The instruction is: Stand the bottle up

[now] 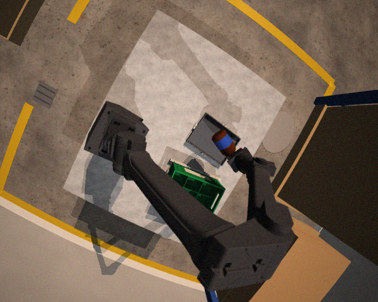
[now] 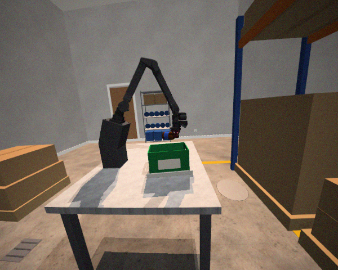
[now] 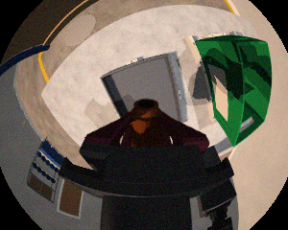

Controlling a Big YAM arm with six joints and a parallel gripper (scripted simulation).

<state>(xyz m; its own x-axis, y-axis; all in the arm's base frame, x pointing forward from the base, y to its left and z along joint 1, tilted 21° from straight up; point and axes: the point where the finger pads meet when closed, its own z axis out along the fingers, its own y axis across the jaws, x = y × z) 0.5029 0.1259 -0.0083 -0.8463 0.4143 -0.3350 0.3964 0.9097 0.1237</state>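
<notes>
Right now the brown bottle is 50 mm behind my hand and 20 mm to the left of it. From my hand the other things lie so: green crate (70 mm behind, 260 mm to the right, 100 mm below); then grey tray (70 mm behind, 30 mm to the left, 170 mm below).
</notes>
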